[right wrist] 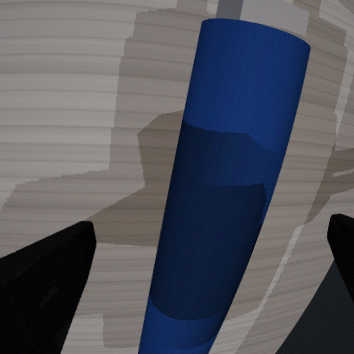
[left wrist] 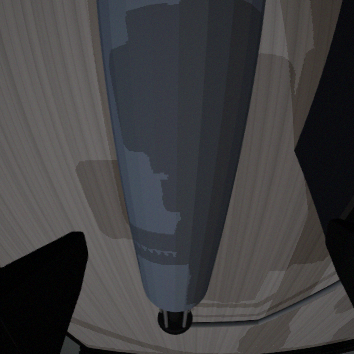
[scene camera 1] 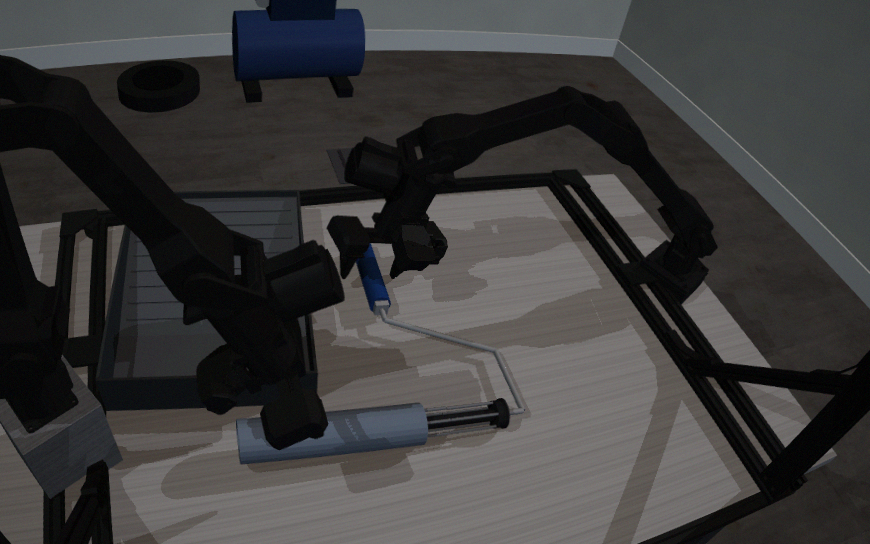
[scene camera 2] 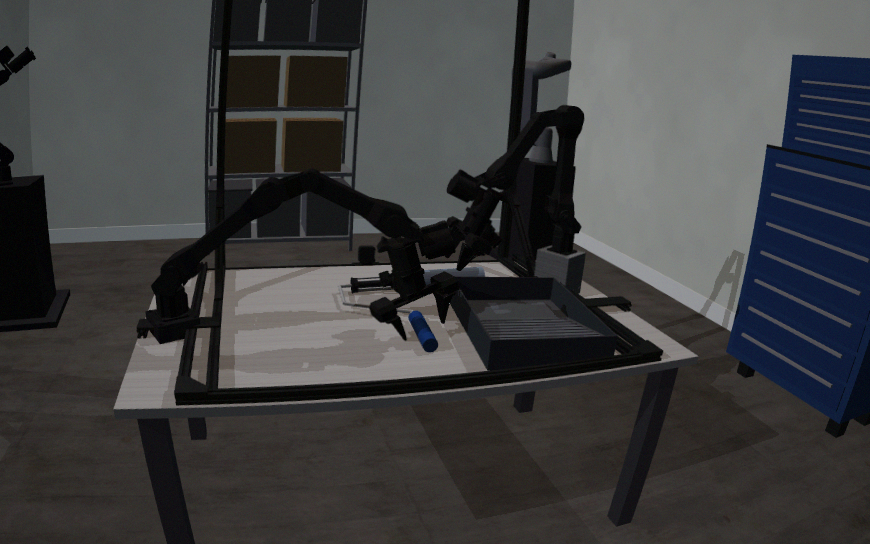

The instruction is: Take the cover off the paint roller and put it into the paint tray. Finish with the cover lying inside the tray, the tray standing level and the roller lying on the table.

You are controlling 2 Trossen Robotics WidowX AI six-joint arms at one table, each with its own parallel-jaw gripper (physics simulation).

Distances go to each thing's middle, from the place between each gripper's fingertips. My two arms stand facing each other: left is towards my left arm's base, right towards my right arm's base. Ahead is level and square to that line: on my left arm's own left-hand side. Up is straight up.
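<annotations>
The dark paint tray [scene camera 1: 148,359] is there, and my right gripper is 3 cm short of it, 24 cm to the right of it and 2 cm below it. Going by their middles, of the things named here the dark paint tray is the nearest to my right gripper. The grey-blue roller cover [scene camera 1: 350,431] is 25 cm behind my right hand, 16 cm to the left of it and 2 cm above it.
The dark paint tray is 27 cm ahead of my left hand, 5 cm to the left of it and 5 cm below it. As for the grey-blue roller cover, it is 5 cm below my left hand, 2 cm to the right of it and 2 cm behind it, and going by their middles, it is the nearest to my left hand of the things named here.
</annotations>
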